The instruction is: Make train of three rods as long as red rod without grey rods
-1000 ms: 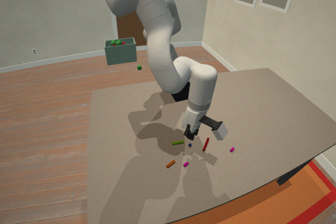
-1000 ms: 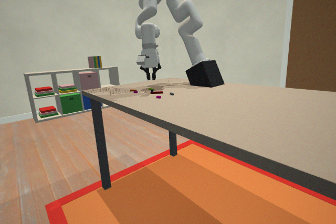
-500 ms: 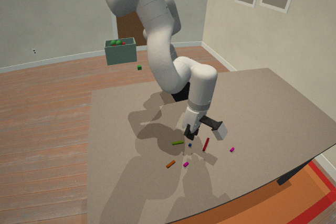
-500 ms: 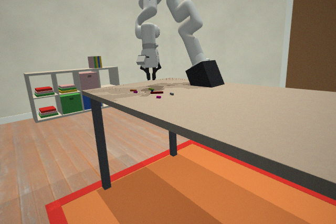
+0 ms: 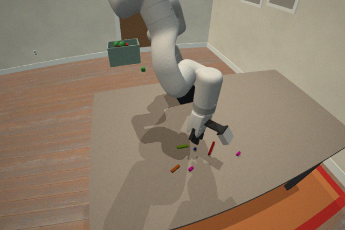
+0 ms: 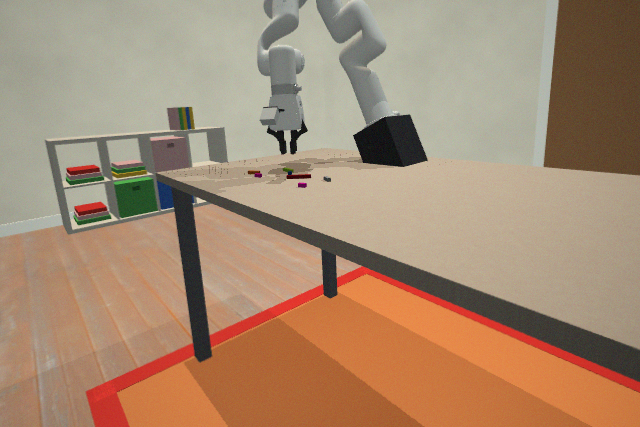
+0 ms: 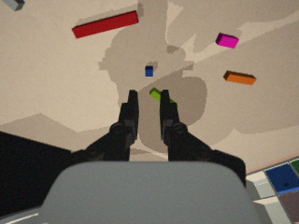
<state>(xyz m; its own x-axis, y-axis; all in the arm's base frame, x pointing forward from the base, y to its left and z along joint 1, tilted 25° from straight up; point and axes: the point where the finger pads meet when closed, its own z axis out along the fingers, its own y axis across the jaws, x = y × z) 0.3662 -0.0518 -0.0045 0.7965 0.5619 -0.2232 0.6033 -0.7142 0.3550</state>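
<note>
The blue rod is 80 mm below my hand. From my hand the other things lie so: red rod (80 mm below, 70 mm to the left, 20 mm ahead); then lime rod (80 mm below, 50 mm to the right, 20 mm behind); then orange rod (100 mm to the right, 80 mm below, 70 mm ahead).
</note>
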